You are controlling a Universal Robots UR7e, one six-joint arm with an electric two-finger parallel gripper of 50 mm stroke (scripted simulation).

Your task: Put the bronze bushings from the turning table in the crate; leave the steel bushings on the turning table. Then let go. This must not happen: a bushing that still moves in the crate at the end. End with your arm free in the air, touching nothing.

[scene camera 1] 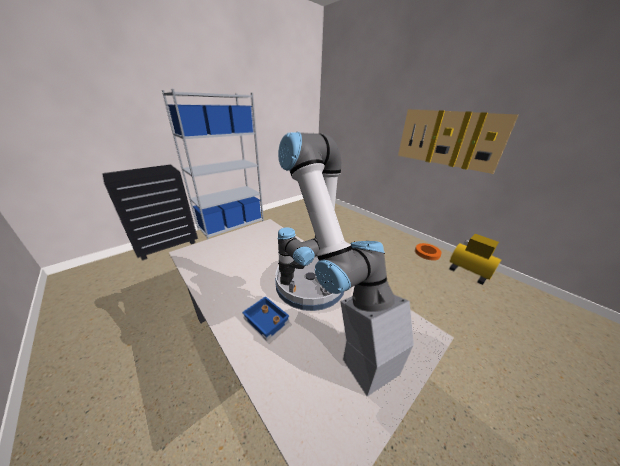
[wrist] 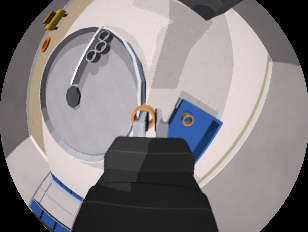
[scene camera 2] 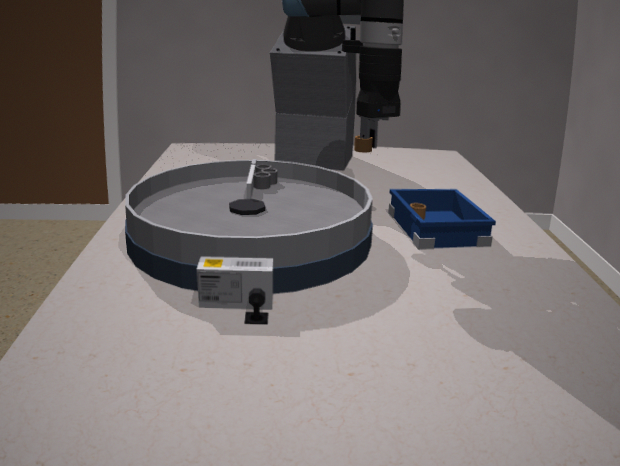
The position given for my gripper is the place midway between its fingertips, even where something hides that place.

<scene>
In view: my gripper (scene camera 2: pixel 368 147) and a blue crate (scene camera 2: pixel 459 222).
My gripper shows as well in the wrist view (wrist: pixel 152 115). The blue crate is seen too in scene camera 1 (scene camera 1: pixel 262 322) and in the wrist view (wrist: pixel 199 135).
</scene>
